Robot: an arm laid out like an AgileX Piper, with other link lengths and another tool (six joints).
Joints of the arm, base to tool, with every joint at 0 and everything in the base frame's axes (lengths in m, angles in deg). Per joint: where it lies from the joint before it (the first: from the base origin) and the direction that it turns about. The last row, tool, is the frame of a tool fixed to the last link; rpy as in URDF.
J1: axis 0 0 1 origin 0 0 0.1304
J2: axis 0 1 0 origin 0 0 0
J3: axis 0 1 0 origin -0.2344 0 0.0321
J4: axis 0.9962 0 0.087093 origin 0.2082 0 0.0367
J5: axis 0 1 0 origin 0 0 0
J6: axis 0.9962 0 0.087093 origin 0.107 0 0.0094
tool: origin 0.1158 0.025 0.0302 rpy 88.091 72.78 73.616
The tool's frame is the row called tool.
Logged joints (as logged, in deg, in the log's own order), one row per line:
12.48, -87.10, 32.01, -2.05, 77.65, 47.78
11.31, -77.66, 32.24, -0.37, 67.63, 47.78
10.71, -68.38, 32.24, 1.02, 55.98, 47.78
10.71, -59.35, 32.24, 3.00, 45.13, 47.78
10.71, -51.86, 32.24, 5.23, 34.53, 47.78
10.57, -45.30, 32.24, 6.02, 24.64, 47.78
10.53, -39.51, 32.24, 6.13, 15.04, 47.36
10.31, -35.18, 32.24, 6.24, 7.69, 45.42
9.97, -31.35, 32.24, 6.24, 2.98, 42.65
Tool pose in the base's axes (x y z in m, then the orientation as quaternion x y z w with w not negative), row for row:
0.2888, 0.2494, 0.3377, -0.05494, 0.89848, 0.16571, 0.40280
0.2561, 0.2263, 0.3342, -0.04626, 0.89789, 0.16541, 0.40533
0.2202, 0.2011, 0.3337, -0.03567, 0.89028, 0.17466, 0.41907
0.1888, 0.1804, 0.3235, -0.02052, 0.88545, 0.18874, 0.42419
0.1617, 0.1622, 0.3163, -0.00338, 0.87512, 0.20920, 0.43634
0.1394, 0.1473, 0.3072, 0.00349, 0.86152, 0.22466, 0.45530
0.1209, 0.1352, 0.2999, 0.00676, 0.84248, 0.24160, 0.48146
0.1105, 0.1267, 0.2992, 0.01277, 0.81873, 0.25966, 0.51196
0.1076, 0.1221, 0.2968, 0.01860, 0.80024, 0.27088, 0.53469
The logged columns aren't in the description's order. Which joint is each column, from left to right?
Columns, left to right: J4, J3, J1, J6, J2, J5.
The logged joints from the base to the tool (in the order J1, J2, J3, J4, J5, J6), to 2 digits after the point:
32.01, 77.65, -87.10, 12.48, 47.78, -2.05
32.24, 67.63, -77.66, 11.31, 47.78, -0.37
32.24, 55.98, -68.38, 10.71, 47.78, 1.02
32.24, 45.13, -59.35, 10.71, 47.78, 3.00
32.24, 34.53, -51.86, 10.71, 47.78, 5.23
32.24, 24.64, -45.30, 10.57, 47.78, 6.02
32.24, 15.04, -39.51, 10.53, 47.36, 6.13
32.24, 7.69, -35.18, 10.31, 45.42, 6.24
32.24, 2.98, -31.35, 9.97, 42.65, 6.24

